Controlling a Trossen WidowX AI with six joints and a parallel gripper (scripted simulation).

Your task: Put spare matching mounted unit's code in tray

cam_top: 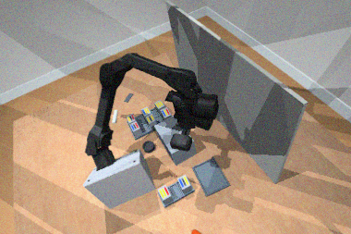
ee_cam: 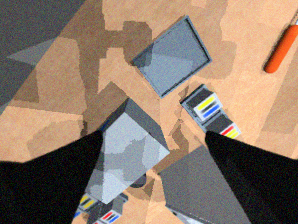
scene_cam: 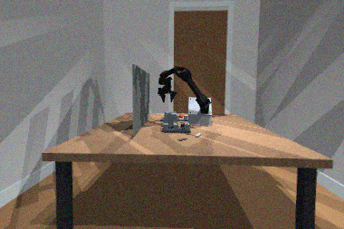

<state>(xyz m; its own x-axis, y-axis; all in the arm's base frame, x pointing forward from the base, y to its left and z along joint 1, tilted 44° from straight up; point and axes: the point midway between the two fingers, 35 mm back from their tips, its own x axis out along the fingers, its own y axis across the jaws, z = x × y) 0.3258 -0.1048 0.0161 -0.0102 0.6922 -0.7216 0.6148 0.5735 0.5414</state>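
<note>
My gripper tip is 8 cm past the grey spare, 8 cm to the left of it and 14 cm above it. Round my gripper tip: grey tray (2 cm ahead, 8 cm to the right, 17 cm below); then grey box (5 cm behind, 11 cm to the left, 13 cm below).
</note>
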